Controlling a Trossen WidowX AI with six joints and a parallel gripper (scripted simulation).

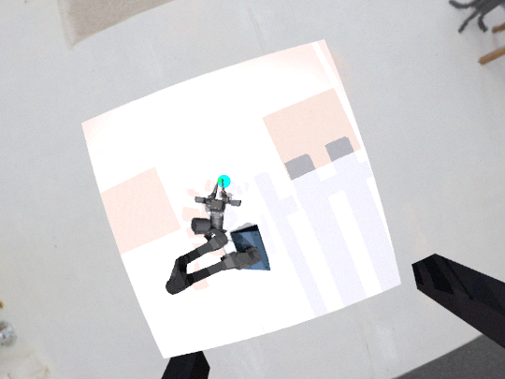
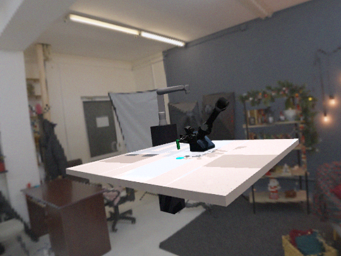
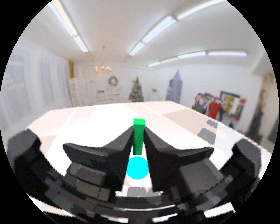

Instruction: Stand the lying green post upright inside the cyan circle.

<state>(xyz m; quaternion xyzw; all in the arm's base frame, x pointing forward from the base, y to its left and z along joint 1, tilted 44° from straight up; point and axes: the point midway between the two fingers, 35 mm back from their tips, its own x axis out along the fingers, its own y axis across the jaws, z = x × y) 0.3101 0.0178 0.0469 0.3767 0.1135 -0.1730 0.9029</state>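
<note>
Right now the cyan circle is 120 mm below my gripper tip and 10 mm behind it. Also, from my gripper tip: green post: 20 mm below.
</note>
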